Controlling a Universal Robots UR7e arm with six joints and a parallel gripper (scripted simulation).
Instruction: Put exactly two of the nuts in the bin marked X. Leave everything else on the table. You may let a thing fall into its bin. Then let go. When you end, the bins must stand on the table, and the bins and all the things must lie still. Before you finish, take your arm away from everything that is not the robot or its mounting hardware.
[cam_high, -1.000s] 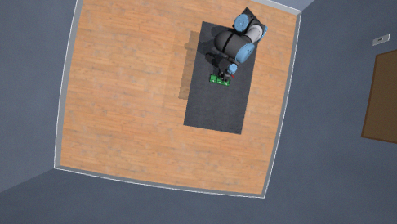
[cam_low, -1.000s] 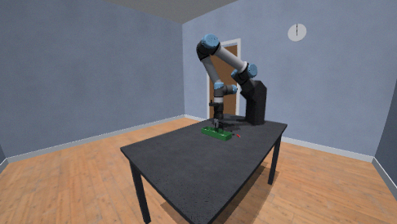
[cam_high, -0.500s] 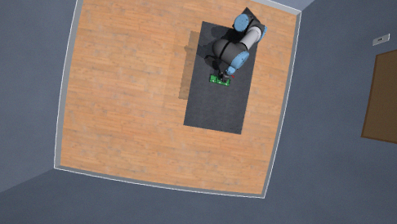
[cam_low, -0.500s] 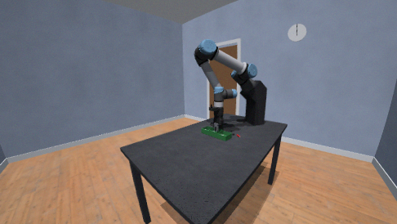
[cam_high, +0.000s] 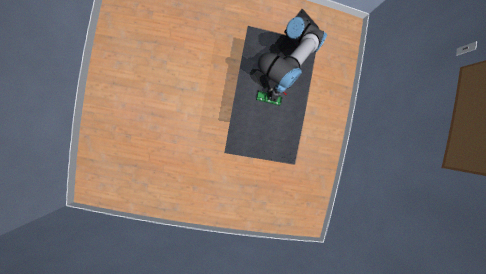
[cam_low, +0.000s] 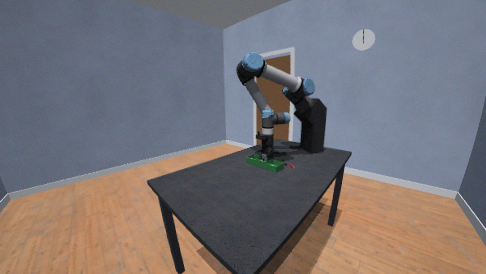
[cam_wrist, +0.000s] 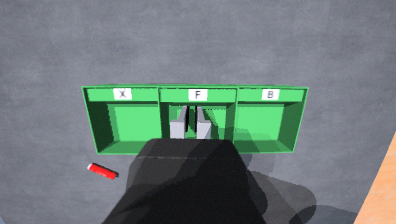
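My gripper is now 10 mm past the green bin block and 10 mm above it. The rest, counted from my hand: white domino: 90 mm behind, 30 mm to the left, 30 mm below; red stick: 50 mm behind, 170 mm to the left, 30 mm below.
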